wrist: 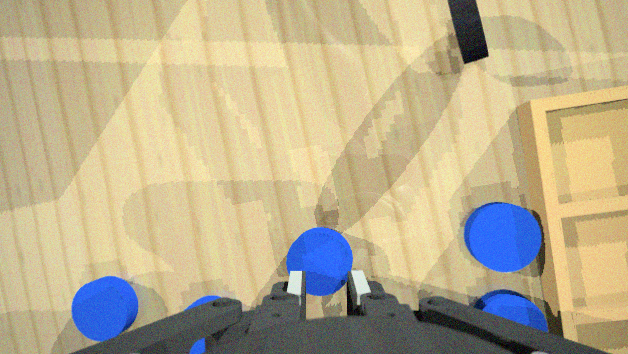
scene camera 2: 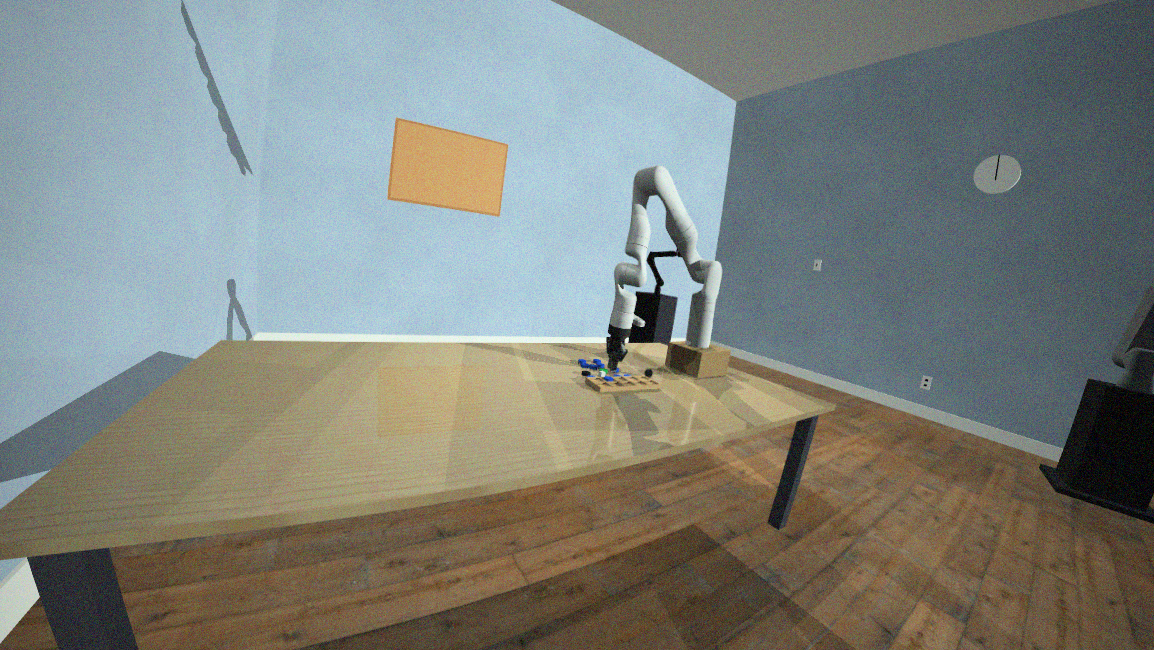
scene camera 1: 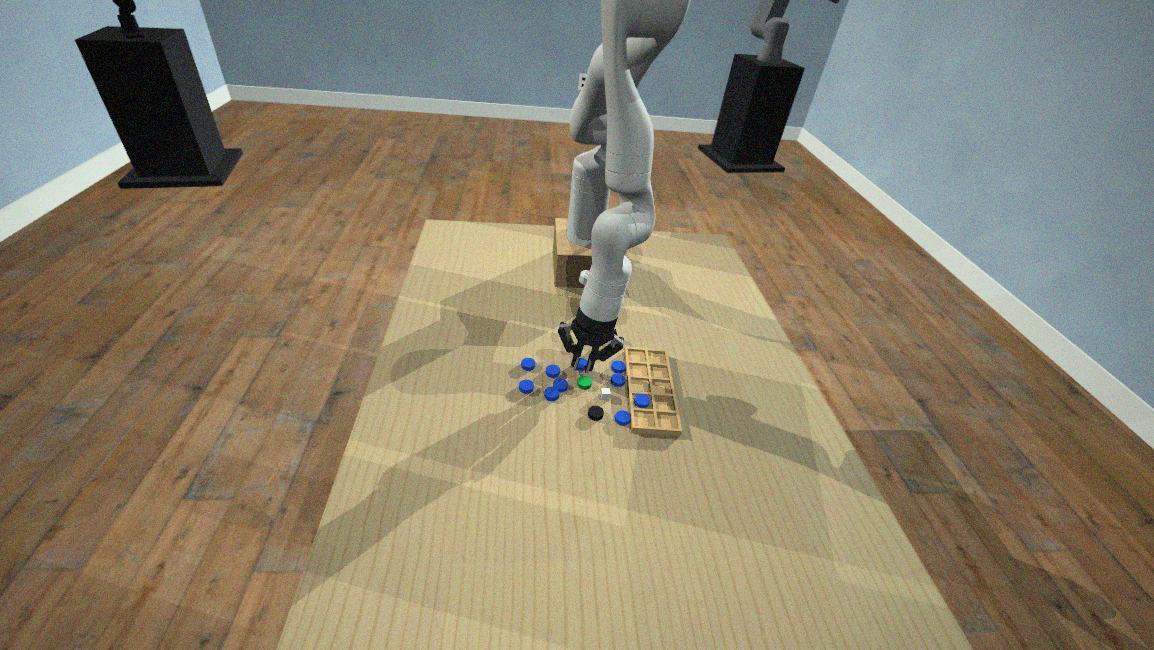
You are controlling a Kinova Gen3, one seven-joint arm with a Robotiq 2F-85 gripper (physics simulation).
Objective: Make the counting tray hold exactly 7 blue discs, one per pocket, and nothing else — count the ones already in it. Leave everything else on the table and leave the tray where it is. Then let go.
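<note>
My gripper (scene camera 1: pixel 582 364) (scene camera 2: pixel 615 364) (wrist: pixel 326 292) is low over the table, left of the tray's far end. It is shut on a blue disc (wrist: pixel 319 260) held between the finger pads. The wooden counting tray (scene camera 1: pixel 629 390) (scene camera 2: pixel 621 386) (wrist: pixel 537 175) holds one blue disc (scene camera 1: pixel 642 400) in a pocket; the other pockets in view are bare. Several loose blue discs lie on the table, such as those left of the gripper (scene camera 1: pixel 527 364) (scene camera 1: pixel 550 393) (wrist: pixel 105 306) and those by the tray's left wall (scene camera 1: pixel 617 378) (scene camera 1: pixel 622 417) (wrist: pixel 502 237).
A green disc (scene camera 1: pixel 584 381), a small white block (scene camera 1: pixel 604 392) and a black disc (scene camera 1: pixel 595 412) lie among the blue ones. A black piece (wrist: pixel 468 30) stands on edge beyond the gripper in the wrist view. The arm's wooden base block (scene camera 1: pixel 567 258) (scene camera 2: pixel 697 359) stands behind.
</note>
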